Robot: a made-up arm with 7 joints.
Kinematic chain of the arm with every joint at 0, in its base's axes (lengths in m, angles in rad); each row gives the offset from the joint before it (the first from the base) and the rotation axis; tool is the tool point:
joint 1: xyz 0 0 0.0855 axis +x
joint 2: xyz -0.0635 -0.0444 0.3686 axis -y
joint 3: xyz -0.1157 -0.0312 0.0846 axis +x
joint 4: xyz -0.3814 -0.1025 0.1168 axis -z
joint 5: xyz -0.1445 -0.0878 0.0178 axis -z
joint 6: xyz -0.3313 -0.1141 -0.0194 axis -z
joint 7: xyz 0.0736 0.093 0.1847 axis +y
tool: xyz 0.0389 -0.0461 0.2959
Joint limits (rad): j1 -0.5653..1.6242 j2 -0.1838..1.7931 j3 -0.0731..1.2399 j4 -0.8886..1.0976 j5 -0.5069..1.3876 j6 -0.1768..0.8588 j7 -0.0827..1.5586
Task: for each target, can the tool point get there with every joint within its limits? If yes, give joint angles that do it. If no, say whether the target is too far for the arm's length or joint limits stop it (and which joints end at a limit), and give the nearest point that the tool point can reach.
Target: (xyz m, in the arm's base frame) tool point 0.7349 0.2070 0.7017
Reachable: no: joint limits stop it (at a limit: joint 1, joint 2, joint 3, joint 4, joint 6, joint 7) | nearest point 0.3228 -0.3239 0.5080 | short by 0.699 m
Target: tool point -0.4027 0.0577 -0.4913
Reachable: yes | joints 1.0588 1.2769 0.8436 0.8653 -0.1987 0.4050 1.3640
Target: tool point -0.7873 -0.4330 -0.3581
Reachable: yes | joints 1.1047 0.6058 0.8138 0.1718 -0.0178 -0.0051 0.7177
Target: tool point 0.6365 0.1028 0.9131
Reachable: no: joint limits stop it (at a limit: joint 1, joint 2, joint 3, joint 4, joint 6, joint 7) | nearest point 0.2910 -0.3055 0.5200 | short by 0.664 m
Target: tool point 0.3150 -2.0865 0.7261
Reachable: no: too far | nearest point -0.3079 -1.2072 0.4561 | short by 1.111 m
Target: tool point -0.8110 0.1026 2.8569
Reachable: no: too far | nearest point -0.6499 0.0486 1.3981 | short by 1.469 m
